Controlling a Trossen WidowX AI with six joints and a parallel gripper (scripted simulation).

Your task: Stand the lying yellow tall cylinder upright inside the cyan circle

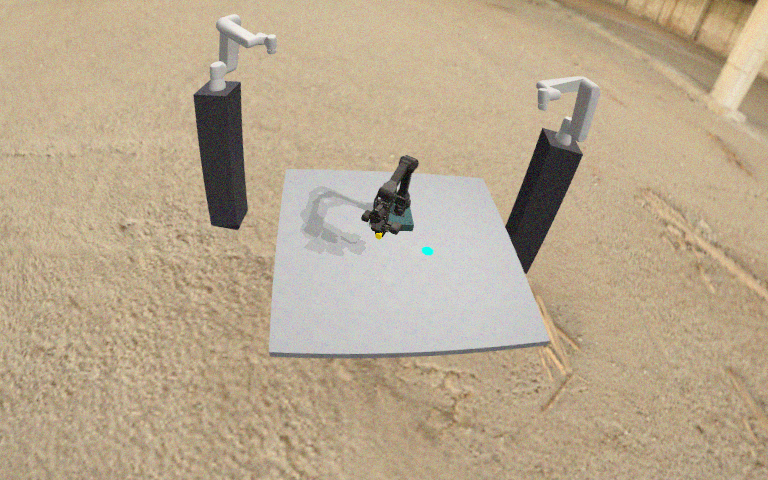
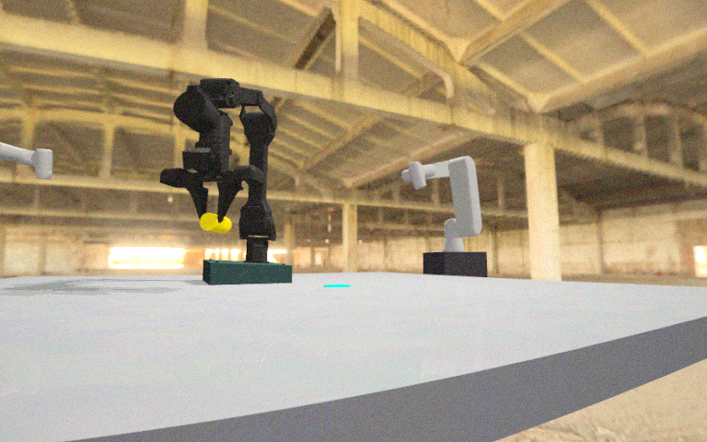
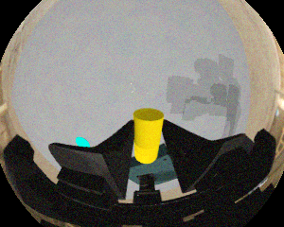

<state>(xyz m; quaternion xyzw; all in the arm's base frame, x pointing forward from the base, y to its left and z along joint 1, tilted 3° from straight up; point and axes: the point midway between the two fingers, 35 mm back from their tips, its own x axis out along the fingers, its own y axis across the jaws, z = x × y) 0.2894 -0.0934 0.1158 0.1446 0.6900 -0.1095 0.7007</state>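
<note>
The yellow tall cylinder lies 2 cm behind my gripper tip and 1 cm to the left of it. Also, from my gripper tip: cyan circle: 8 cm behind, 26 cm to the left, 13 cm below.
</note>
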